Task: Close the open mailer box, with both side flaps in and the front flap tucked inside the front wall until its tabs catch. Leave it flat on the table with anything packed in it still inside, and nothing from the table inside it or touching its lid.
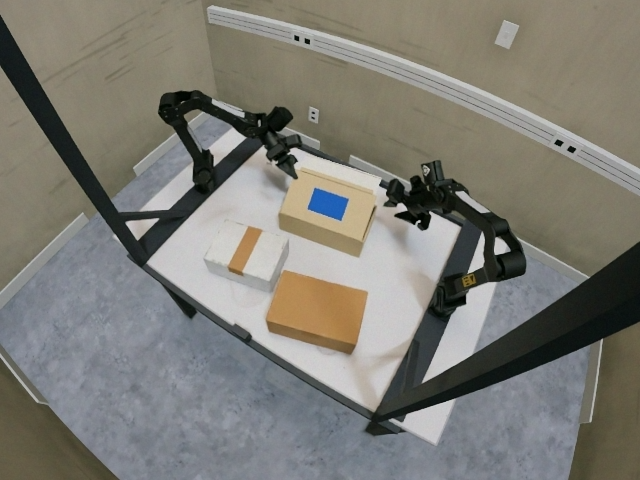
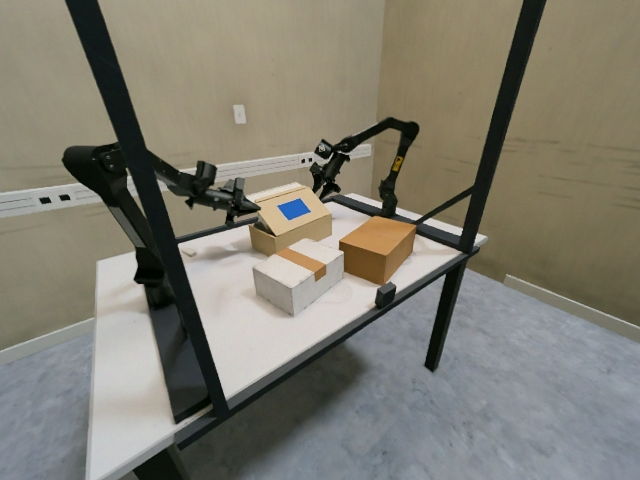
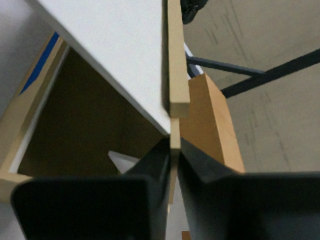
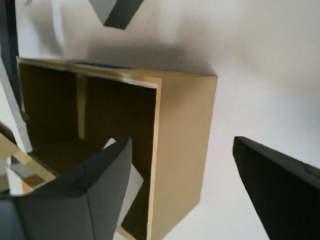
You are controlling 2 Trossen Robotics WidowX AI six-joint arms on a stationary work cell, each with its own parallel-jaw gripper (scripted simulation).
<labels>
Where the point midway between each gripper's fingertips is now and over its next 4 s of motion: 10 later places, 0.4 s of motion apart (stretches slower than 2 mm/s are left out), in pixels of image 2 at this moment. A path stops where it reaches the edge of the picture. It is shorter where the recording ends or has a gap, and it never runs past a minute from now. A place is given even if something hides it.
My left gripper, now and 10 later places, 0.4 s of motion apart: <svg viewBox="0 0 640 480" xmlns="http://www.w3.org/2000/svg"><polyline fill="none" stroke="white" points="260,209 260,210 260,211 260,213 260,215 259,216 259,217 259,216 259,216 257,216 251,216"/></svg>
My right gripper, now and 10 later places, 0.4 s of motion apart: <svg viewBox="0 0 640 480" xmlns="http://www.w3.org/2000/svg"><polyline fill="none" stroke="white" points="315,197 312,194 310,190 306,186 300,190 299,191 299,191 299,191 300,192 301,194 302,194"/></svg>
</labels>
